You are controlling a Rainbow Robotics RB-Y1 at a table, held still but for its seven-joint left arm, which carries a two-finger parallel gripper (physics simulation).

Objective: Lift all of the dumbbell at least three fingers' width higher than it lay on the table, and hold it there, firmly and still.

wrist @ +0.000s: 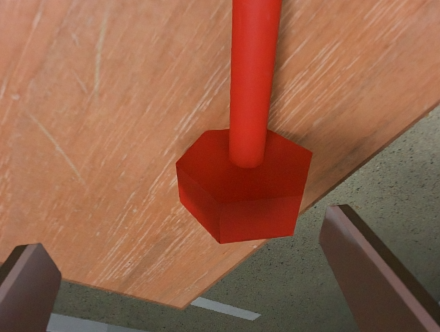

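Observation:
The red dumbbell [249,125] lies on the wooden table. Its round bar runs up and out of the top of the wrist view, and its near six-sided head sits right of the middle, close to the table's edge. The far head does not show. My gripper [190,242] is open, with one finger at the lower left and the other at the lower right. The fingers stand wide apart, with nothing held between them. In the view the near head is above and between the fingertips, apart from both.
The wooden table [125,150] ends in a corner at the bottom, with one edge running up to the right. Beyond it, below, is the grey speckled floor [390,185] with pale stripes.

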